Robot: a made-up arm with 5 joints. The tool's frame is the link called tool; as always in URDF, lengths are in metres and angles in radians. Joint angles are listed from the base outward.
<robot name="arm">
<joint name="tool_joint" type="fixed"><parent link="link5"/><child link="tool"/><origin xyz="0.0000 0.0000 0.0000"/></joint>
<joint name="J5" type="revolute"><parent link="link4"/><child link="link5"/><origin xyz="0.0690 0.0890 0.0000" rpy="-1.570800 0.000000 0.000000"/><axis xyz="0 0 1"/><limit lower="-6.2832" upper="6.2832"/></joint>
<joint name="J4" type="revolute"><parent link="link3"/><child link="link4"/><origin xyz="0.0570 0.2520 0.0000"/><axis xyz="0 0 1"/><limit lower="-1.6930" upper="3.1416"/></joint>
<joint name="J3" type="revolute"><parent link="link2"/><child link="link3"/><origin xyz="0.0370 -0.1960 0.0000"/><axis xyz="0 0 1"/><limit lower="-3.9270" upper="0.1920"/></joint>
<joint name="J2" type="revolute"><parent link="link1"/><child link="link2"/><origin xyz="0.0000 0.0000 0.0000" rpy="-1.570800 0.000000 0.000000"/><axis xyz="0 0 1"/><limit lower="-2.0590" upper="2.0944"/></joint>
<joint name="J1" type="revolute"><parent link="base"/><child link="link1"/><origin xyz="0.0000 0.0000 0.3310"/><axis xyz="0 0 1"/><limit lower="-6.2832" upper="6.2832"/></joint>
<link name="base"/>
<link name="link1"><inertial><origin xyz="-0.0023 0.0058 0.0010"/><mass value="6.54"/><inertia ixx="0.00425" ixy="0" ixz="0" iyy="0.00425" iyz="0" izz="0.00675"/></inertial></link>
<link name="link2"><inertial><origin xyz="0.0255 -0.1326 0.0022"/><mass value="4.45"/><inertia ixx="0.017" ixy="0.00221" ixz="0" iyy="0.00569" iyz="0" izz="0.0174"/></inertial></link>
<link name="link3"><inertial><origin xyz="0.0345 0.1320 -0.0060"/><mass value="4.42"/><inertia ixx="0.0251" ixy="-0.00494" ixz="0" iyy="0.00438" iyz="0" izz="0.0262"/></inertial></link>
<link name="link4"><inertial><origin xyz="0.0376 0.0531 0.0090"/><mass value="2.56"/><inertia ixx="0.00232" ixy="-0.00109" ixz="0" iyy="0.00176" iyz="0" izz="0.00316"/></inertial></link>
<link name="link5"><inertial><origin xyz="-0.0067 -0.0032 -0.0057"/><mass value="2.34"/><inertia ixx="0.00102" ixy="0" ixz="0" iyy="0.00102" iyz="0" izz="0.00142"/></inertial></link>
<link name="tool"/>
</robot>
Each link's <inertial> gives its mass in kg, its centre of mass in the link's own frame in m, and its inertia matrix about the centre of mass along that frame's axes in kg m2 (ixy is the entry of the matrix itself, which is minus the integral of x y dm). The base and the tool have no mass. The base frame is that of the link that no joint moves.
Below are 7 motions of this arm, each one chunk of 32 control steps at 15 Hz.
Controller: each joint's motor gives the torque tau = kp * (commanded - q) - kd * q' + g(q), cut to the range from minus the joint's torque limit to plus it. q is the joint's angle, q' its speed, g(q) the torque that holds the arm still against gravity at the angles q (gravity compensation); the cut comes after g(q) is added. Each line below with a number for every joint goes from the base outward.
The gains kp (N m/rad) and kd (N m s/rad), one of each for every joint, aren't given. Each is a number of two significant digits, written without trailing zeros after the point. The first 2 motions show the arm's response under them.
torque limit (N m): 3.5 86 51 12 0.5
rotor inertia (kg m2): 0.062 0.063 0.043 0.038 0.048
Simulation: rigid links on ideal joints. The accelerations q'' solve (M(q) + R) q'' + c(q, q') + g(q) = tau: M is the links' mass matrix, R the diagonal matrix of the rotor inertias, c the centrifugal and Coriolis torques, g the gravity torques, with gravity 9.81 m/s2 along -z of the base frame. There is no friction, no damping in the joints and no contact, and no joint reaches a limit. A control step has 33 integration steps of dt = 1/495 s. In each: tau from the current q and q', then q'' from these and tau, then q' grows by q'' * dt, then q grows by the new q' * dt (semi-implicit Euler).
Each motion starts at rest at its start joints. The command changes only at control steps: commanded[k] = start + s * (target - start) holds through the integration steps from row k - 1 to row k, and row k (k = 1, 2, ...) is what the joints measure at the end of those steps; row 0 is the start. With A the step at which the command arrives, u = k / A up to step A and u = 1 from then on. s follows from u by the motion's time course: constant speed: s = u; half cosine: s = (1 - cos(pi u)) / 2; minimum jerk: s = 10 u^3 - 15 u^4 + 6 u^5; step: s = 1 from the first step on.
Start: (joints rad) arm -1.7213 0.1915 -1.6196 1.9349 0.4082
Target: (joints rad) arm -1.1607 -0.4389 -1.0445 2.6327 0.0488
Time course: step
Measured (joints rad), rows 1 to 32:
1: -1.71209 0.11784 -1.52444 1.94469 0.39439
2: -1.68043 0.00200 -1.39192 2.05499 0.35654
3: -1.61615 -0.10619 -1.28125 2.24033 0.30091
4: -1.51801 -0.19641 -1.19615 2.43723 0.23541
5: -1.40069 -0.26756 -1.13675 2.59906 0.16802
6: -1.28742 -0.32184 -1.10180 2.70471 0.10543
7: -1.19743 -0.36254 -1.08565 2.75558 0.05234
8: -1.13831 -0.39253 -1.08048 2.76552 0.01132
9: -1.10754 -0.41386 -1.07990 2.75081 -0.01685
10: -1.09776 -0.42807 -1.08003 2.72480 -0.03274
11: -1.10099 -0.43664 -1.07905 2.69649 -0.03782
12: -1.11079 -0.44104 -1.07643 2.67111 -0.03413
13: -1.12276 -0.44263 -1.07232 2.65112 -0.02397
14: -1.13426 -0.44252 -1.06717 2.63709 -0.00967
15: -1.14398 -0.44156 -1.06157 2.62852 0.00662
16: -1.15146 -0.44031 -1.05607 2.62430 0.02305
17: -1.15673 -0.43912 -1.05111 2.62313 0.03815
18: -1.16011 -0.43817 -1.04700 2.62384 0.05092
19: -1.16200 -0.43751 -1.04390 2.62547 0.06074
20: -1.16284 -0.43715 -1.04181 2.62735 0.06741
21: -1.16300 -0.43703 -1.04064 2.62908 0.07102
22: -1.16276 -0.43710 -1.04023 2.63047 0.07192
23: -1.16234 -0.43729 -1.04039 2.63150 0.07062
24: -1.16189 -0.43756 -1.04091 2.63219 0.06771
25: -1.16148 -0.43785 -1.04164 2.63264 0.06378
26: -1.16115 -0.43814 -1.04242 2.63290 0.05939
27: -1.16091 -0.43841 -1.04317 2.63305 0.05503
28: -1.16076 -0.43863 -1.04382 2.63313 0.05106
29: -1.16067 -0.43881 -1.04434 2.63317 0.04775
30: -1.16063 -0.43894 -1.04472 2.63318 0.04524
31: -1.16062 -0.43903 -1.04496 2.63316 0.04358
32: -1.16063 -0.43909 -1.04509 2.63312 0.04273
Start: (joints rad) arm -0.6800 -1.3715 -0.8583 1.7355 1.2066
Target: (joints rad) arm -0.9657 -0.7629 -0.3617 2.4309 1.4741
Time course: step
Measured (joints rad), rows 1 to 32:
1: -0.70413 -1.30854 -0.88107 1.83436 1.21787
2: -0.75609 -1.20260 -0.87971 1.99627 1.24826
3: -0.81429 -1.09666 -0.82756 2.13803 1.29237
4: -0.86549 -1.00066 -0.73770 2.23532 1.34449
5: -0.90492 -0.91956 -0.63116 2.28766 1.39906
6: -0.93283 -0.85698 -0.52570 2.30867 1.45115
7: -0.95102 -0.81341 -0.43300 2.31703 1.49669
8: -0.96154 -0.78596 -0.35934 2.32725 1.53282
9: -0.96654 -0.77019 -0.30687 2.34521 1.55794
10: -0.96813 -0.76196 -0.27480 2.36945 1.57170
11: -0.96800 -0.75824 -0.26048 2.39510 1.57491
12: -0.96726 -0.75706 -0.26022 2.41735 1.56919
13: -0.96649 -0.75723 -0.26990 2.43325 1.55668
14: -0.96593 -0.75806 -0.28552 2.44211 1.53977
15: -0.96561 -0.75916 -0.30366 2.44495 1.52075
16: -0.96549 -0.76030 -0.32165 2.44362 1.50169
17: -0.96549 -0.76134 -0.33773 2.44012 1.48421
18: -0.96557 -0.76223 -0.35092 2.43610 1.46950
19: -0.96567 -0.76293 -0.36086 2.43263 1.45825
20: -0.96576 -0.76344 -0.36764 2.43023 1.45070
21: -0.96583 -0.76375 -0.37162 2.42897 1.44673
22: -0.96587 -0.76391 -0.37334 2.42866 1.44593
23: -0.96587 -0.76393 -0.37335 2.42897 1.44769
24: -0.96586 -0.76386 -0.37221 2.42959 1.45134
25: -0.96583 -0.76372 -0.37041 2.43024 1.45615
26: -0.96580 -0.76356 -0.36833 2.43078 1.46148
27: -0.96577 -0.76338 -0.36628 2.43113 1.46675
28: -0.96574 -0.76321 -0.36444 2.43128 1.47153
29: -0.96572 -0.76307 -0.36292 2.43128 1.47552
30: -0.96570 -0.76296 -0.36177 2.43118 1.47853
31: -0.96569 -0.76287 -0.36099 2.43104 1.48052
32: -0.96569 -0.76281 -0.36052 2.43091 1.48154
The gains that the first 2 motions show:
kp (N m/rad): 11 34 12 4.5 1.1
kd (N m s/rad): 2.5 8.1 2.6 0.6 0.18
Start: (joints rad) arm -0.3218 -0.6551 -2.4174 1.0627 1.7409
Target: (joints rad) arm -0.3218 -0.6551 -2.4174 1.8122 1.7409
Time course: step
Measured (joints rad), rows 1 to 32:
1: -0.32134 -0.65539 -2.43441 1.16531 1.74249
2: -0.32078 -0.66120 -2.45179 1.35944 1.74569
3: -0.32066 -0.66788 -2.45789 1.55318 1.74859
4: -0.32091 -0.67197 -2.45419 1.70941 1.74997
5: -0.32131 -0.67268 -2.44473 1.81752 1.74950
6: -0.32170 -0.67053 -2.43318 1.87946 1.74746
7: -0.32199 -0.66644 -2.42194 1.90360 1.74449
8: -0.32216 -0.66130 -2.41227 1.90115 1.74129
9: -0.32225 -0.65591 -2.40465 1.88354 1.73846
10: -0.32229 -0.65091 -2.39915 1.86040 1.73639
11: -0.32229 -0.64676 -2.39560 1.83855 1.73527
12: -0.32227 -0.64374 -2.39376 1.82175 1.73506
13: -0.32224 -0.64193 -2.39333 1.81118 1.73561
14: -0.32219 -0.64127 -2.39404 1.80625 1.73668
15: -0.32215 -0.64155 -2.39560 1.80545 1.73803
16: -0.32210 -0.64256 -2.39780 1.80704 1.73942
17: -0.32206 -0.64407 -2.40044 1.80954 1.74068
18: -0.32201 -0.64588 -2.40336 1.81187 1.74171
19: -0.32197 -0.64781 -2.40640 1.81348 1.74243
20: -0.32193 -0.64974 -2.40944 1.81417 1.74285
21: -0.32188 -0.65158 -2.41236 1.81406 1.74299
22: -0.32184 -0.65327 -2.41506 1.81339 1.74289
23: -0.32181 -0.65475 -2.41748 1.81243 1.74263
24: -0.32178 -0.65602 -2.41954 1.81143 1.74226
25: -0.32175 -0.65705 -2.42121 1.81057 1.74185
26: -0.32173 -0.65784 -2.42247 1.80995 1.74143
27: -0.32171 -0.65841 -2.42332 1.80960 1.74105
28: -0.32170 -0.65874 -2.42380 1.80951 1.74073
29: -0.32170 -0.65888 -2.42392 1.80963 1.74049
30: -0.32170 -0.65883 -2.42374 1.80989 1.74033
31: -0.32171 -0.65863 -2.42331 1.81025 1.74024
32: -0.32172 -0.65831 -2.42269 1.81064 1.74023

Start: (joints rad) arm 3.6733 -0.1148 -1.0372 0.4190 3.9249
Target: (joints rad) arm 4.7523 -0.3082 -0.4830 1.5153 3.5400
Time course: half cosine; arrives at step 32
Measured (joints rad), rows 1 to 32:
1: 3.67337 -0.11489 -1.03714 0.41933 3.92485
2: 3.67380 -0.11531 -1.03686 0.42093 3.92459
3: 3.67504 -0.11634 -1.03608 0.42507 3.92385
4: 3.67774 -0.11818 -1.03448 0.43280 3.92231
5: 3.68259 -0.12093 -1.03172 0.44486 3.91963
6: 3.69032 -0.12462 -1.02748 0.46165 3.91552
7: 3.70162 -0.12916 -1.02145 0.48332 3.90974
8: 3.71713 -0.13446 -1.01338 0.50980 3.90210
9: 3.73736 -0.14037 -1.00308 0.54092 3.89251
10: 3.76272 -0.14674 -0.99043 0.57641 3.88094
11: 3.79347 -0.15343 -0.97538 0.61591 3.86746
12: 3.82968 -0.16031 -0.95791 0.65901 3.85217
13: 3.87129 -0.16729 -0.93812 0.70526 3.83524
14: 3.91806 -0.17429 -0.91611 0.75415 3.81687
15: 3.96958 -0.18130 -0.89209 0.80515 3.79729
16: 4.02528 -0.18832 -0.86628 0.85774 3.77676
17: 4.08443 -0.19537 -0.83897 0.91142 3.75553
18: 4.14615 -0.20252 -0.81050 0.96568 3.73388
19: 4.20943 -0.20981 -0.78119 1.02009 3.71207
20: 4.27314 -0.21727 -0.75142 1.07422 3.69038
21: 4.33610 -0.22492 -0.72154 1.12767 3.66908
22: 4.39712 -0.23271 -0.69188 1.18002 3.64845
23: 4.45504 -0.24057 -0.66276 1.23084 3.62875
24: 4.50887 -0.24840 -0.63448 1.27965 3.61023
25: 4.55782 -0.25606 -0.60732 1.32591 3.59313
26: 4.60136 -0.26340 -0.58157 1.36906 3.57766
27: 4.63920 -0.27028 -0.55751 1.40848 3.56399
28: 4.67135 -0.27659 -0.53542 1.44361 3.55226
29: 4.69798 -0.28222 -0.51562 1.47390 3.54254
30: 4.71938 -0.28711 -0.49836 1.49890 3.53487
31: 4.73587 -0.29118 -0.48390 1.51827 3.52926
32: 4.74773 -0.29441 -0.47243 1.53176 3.52565

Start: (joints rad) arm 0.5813 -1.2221 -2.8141 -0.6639 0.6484
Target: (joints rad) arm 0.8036 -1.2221 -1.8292 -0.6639 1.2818
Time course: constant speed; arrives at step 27
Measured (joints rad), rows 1 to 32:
1: 0.58143 -1.22394 -2.80984 -0.66553 0.64959
2: 0.58190 -1.22747 -2.80020 -0.66888 0.65379
3: 0.58291 -1.23180 -2.78583 -0.67305 0.66212
4: 0.58460 -1.23624 -2.76725 -0.67712 0.67509
5: 0.58712 -1.24033 -2.74488 -0.68044 0.69265
6: 0.59054 -1.24375 -2.71909 -0.68258 0.71436
7: 0.59494 -1.24629 -2.69020 -0.68338 0.73948
8: 0.60035 -1.24788 -2.65855 -0.68287 0.76710
9: 0.60678 -1.24848 -2.62448 -0.68124 0.79629
10: 0.61424 -1.24815 -2.58835 -0.67871 0.82616
11: 0.62269 -1.24697 -2.55050 -0.67554 0.85594
12: 0.63208 -1.24507 -2.51128 -0.67201 0.88505
13: 0.64234 -1.24257 -2.47104 -0.66833 0.91306
14: 0.65338 -1.23965 -2.43008 -0.66469 0.93975
15: 0.66508 -1.23645 -2.38870 -0.66124 0.96506
16: 0.67732 -1.23312 -2.34716 -0.65810 0.98908
17: 0.68992 -1.22981 -2.30567 -0.65535 1.01198
18: 0.70273 -1.22663 -2.26443 -0.65305 1.03402
19: 0.71555 -1.22368 -2.22359 -0.65122 1.05548
20: 0.72820 -1.22106 -2.18326 -0.64986 1.07663
21: 0.74049 -1.21881 -2.14352 -0.64897 1.09774
22: 0.75226 -1.21696 -2.10442 -0.64852 1.11901
23: 0.76336 -1.21554 -2.06597 -0.64847 1.14061
24: 0.77369 -1.21454 -2.02816 -0.64876 1.16263
25: 0.78319 -1.21393 -1.99096 -0.64935 1.18512
26: 0.79185 -1.21369 -1.95432 -0.65017 1.20809
27: 0.79971 -1.21376 -1.91817 -0.65116 1.23149
28: 0.80660 -1.21251 -1.88606 -0.65169 1.25406
29: 0.81220 -1.20984 -1.85959 -0.65084 1.27393
30: 0.81629 -1.20656 -1.83833 -0.64861 1.28986
31: 0.81881 -1.20331 -1.82170 -0.64563 1.30128
32: 0.81984 -1.20052 -1.80918 -0.64268 1.30813

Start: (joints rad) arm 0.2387 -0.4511 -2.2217 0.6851 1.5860
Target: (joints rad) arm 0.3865 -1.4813 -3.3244 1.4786 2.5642
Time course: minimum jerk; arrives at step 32
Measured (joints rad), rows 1 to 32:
1: 0.23871 -0.45112 -2.22170 0.68516 1.58601
2: 0.23876 -0.45125 -2.22172 0.68568 1.58614
3: 0.23893 -0.45175 -2.22184 0.68756 1.58663
4: 0.23932 -0.45300 -2.22227 0.69209 1.58796
5: 0.24004 -0.45548 -2.22331 0.70059 1.59079
6: 0.24120 -0.45975 -2.22544 0.71418 1.59590
7: 0.24290 -0.46639 -2.22923 0.73358 1.60420
8: 0.24521 -0.47596 -2.23534 0.75905 1.61654
9: 0.24818 -0.48900 -2.24455 0.79035 1.63374
10: 0.25183 -0.50602 -2.25764 0.82685 1.65649
11: 0.25615 -0.52740 -2.27542 0.86758 1.68525
12: 0.26107 -0.55349 -2.29866 0.91131 1.72030
13: 0.26648 -0.58448 -2.32801 0.95665 1.76164
14: 0.27224 -0.62048 -2.36399 1.00214 1.80904
15: 0.27820 -0.66149 -2.40690 1.04637 1.86200
16: 0.28424 -0.70738 -2.45678 1.08805 1.91980
17: 0.29025 -0.75793 -2.51339 1.12616 1.98152
18: 0.29620 -0.81279 -2.57617 1.16001 2.04603
19: 0.30206 -0.87152 -2.64434 1.18927 2.11210
20: 0.30785 -0.93355 -2.71687 1.21400 2.17837
21: 0.31360 -0.99815 -2.79262 1.23456 2.24347
22: 0.31935 -1.06447 -2.87034 1.25150 2.30604
23: 0.32517 -1.13149 -2.94881 1.26544 2.36480
24: 0.33110 -1.19804 -3.02679 1.27697 2.41864
25: 0.33719 -1.26286 -3.10307 1.28656 2.46663
26: 0.34348 -1.32463 -3.17647 1.29455 2.50805
27: 0.35000 -1.38207 -3.24583 1.30118 2.54248
28: 0.35673 -1.43399 -3.30997 1.30666 2.56971
29: 0.36364 -1.47939 -3.36774 1.31117 2.58984
30: 0.37064 -1.51754 -3.41804 1.31500 2.60318
31: 0.37759 -1.54806 -3.45986 1.31860 2.61032
32: 0.38433 -1.57095 -3.49241 1.32260 2.61206

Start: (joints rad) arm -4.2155 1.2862 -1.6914 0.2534 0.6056
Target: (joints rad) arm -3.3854 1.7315 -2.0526 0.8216 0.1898
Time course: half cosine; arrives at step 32
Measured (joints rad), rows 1 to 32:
1: -4.21546 1.28632 -1.69161 0.25361 0.60555
2: -4.21526 1.28688 -1.69256 0.25461 0.60527
3: -4.21464 1.28822 -1.69475 0.25703 0.60449
4: -4.21328 1.29060 -1.69852 0.26136 0.60284
5: -4.21077 1.29425 -1.70404 0.26791 0.59996
6: -4.20670 1.29933 -1.71136 0.27682 0.59554
7: -4.20061 1.30594 -1.72042 0.28812 0.58929
8: -4.19208 1.31415 -1.73110 0.30178 0.58103
9: -4.18071 1.32401 -1.74327 0.31771 0.57064
10: -4.16613 1.33549 -1.75677 0.33579 0.55812
11: -4.14805 1.34857 -1.77142 0.35585 0.54354
12: -4.12625 1.36315 -1.78706 0.37772 0.52706
13: -4.10057 1.37914 -1.80353 0.40117 0.50889
14: -4.07096 1.39641 -1.82066 0.42594 0.48929
15: -4.03744 1.41477 -1.83830 0.45178 0.46855
16: -4.00015 1.43405 -1.85630 0.47838 0.44700
17: -3.95932 1.45404 -1.87450 0.50546 0.42492
18: -3.91528 1.47454 -1.89275 0.53273 0.40264
19: -3.86846 1.49530 -1.91087 0.55991 0.38043
20: -3.81938 1.51613 -1.92870 0.58674 0.35856
21: -3.76866 1.53680 -1.94604 0.61299 0.33727
22: -3.71698 1.55712 -1.96270 0.63845 0.31677
23: -3.66507 1.57691 -1.97847 0.66294 0.29724
24: -3.61370 1.59601 -1.99312 0.68629 0.27886
25: -3.56368 1.61428 -2.00644 0.70835 0.26175
26: -3.51578 1.63158 -2.01823 0.72897 0.24605
27: -3.47078 1.64782 -2.02829 0.74804 0.23186
28: -3.42940 1.66288 -2.03646 0.76539 0.21927
29: -3.39229 1.67668 -2.04261 0.78088 0.20837
30: -3.36006 1.68911 -2.04667 0.79435 0.19924
31: -3.33318 1.70008 -2.04860 0.80564 0.19194
32: -3.31206 1.70947 -2.04842 0.81457 0.18652

